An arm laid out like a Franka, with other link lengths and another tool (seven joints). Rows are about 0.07 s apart.
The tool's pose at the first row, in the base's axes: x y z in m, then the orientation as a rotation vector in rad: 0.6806, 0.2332, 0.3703, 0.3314, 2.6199, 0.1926
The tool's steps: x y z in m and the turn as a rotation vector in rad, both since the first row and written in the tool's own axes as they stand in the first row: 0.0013, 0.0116, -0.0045, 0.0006, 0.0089, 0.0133; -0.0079, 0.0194, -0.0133, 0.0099, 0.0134, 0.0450; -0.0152, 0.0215, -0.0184, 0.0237, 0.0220, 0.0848; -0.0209, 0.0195, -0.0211, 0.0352, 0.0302, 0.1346; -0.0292, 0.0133, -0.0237, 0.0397, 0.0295, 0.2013; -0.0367, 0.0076, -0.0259, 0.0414, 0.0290, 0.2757; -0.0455, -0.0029, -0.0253, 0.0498, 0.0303, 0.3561; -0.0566, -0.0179, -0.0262, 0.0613, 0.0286, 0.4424; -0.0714, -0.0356, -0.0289, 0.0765, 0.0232, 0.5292; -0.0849, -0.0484, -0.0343, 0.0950, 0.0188, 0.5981; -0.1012, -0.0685, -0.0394, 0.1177, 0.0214, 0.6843; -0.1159, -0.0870, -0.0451, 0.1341, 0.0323, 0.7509; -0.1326, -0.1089, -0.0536, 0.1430, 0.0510, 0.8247
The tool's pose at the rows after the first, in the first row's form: 0.6796, 0.2443, 0.3759, 0.3490, 2.6272, 0.1982; 0.6847, 0.2487, 0.3892, 0.3940, 2.6290, 0.1977; 0.6889, 0.2484, 0.3974, 0.4515, 2.6336, 0.1948; 0.6920, 0.2447, 0.4019, 0.5215, 2.6346, 0.1982; 0.6966, 0.2364, 0.4067, 0.6112, 2.6202, 0.2144; 0.7008, 0.2287, 0.4109, 0.7096, 2.6008, 0.2366; 0.7065, 0.2163, 0.4123, 0.8181, 2.5791, 0.2522; 0.7125, 0.1989, 0.4152, 0.9343, 2.5488, 0.2646; 0.7203, 0.1777, 0.4208, 1.0510, 2.5109, 0.2710; 0.7266, 0.1614, 0.4291, 1.1451, 2.4783, 0.2674; 0.7340, 0.1373, 0.4370, 1.2631, 2.4410, 0.2649; 0.7401, 0.1152, 0.4450, 1.3552, 2.4171, 0.2663; 0.7458, 0.0891, 0.4557, 1.4554, 2.3925, 0.2815
